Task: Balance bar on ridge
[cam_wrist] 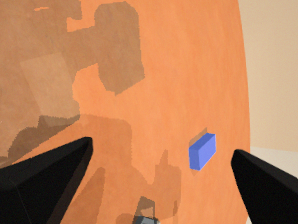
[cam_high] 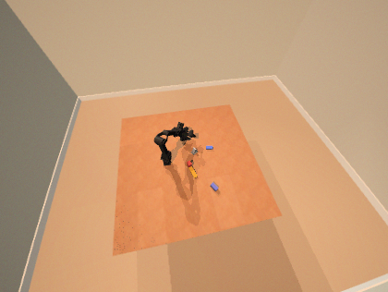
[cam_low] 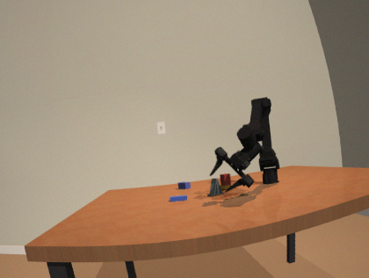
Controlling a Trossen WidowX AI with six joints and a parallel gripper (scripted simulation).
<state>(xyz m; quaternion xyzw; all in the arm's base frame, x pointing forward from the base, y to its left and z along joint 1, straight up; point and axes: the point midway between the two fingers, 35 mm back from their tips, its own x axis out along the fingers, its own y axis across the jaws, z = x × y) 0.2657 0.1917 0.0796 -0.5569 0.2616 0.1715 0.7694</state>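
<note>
My gripper tip is now 14 cm short of the blue block, 11 cm to the left of it and 5 cm above it.
</note>
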